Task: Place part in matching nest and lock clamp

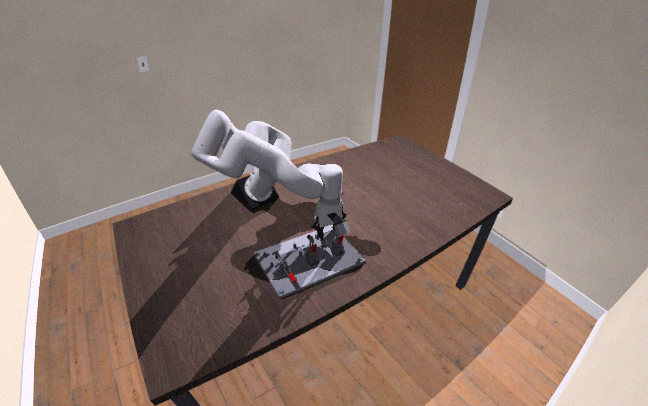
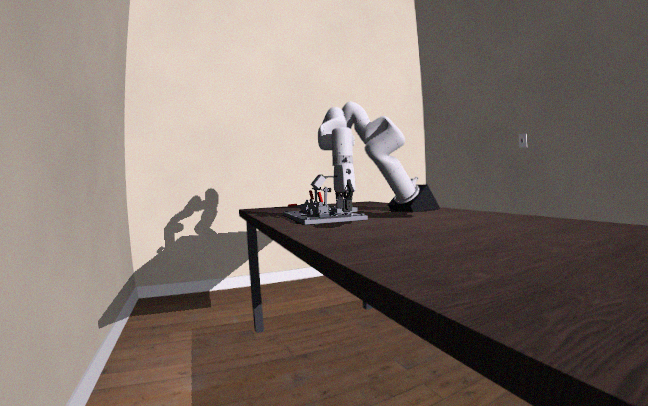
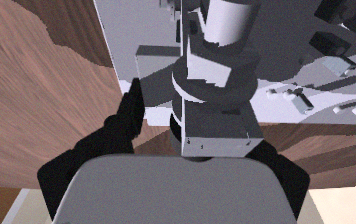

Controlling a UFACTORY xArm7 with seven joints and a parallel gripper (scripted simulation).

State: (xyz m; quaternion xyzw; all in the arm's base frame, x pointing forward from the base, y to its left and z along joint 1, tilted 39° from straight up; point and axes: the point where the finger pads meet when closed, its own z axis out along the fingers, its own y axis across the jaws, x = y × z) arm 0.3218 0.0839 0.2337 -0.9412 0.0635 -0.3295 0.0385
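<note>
The grey flat part lies 1 cm below my hand.
</note>
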